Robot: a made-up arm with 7 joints.
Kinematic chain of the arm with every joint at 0, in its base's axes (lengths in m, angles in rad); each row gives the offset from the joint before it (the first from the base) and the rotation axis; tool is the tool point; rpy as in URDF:
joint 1: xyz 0 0 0.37 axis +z
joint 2: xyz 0 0 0 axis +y
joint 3: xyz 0 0 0.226 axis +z
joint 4: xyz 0.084 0 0 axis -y
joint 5: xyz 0.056 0 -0.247 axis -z
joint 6: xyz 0 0 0 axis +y
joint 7: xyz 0.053 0 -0.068 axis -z
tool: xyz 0 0 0 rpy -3.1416 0 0
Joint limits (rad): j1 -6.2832..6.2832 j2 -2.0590..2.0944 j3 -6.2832..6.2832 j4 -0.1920..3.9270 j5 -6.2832..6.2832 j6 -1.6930..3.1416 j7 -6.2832..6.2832
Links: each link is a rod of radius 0.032 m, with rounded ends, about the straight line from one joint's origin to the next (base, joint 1, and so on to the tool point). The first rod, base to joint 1, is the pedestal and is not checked.
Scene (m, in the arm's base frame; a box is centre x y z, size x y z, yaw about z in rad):
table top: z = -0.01
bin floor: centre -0.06 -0.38 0 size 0.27 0.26 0.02 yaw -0.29
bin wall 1: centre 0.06 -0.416 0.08 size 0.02 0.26 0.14 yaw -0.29
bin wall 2: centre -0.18 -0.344 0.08 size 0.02 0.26 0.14 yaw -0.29
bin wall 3: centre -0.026 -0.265 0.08 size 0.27 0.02 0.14 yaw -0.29
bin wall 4: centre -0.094 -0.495 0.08 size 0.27 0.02 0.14 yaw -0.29
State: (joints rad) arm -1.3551 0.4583 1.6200 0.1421 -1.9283 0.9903 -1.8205
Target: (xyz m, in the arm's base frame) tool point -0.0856 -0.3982 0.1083
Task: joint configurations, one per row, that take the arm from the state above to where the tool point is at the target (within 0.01 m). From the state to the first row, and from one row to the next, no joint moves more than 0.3 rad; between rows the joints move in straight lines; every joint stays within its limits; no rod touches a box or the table.
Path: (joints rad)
1: -1.5800 0.4992 1.3591 0.3668 -1.9450 1.0363 -1.8205
2: -1.8049 0.5401 1.0982 0.5916 -1.9618 1.0823 -1.8205
3: -2.0297 0.5811 0.8373 0.8163 -1.9785 1.1282 -1.8205
4: -2.2546 0.6220 0.5764 1.0411 -1.9953 1.1742 -1.8205
5: -2.2214 0.8996 0.5264 1.2228 -2.0276 1.1486 -1.8205
6: -2.1881 1.1773 0.4764 1.4044 -2.0599 1.1230 -1.8205

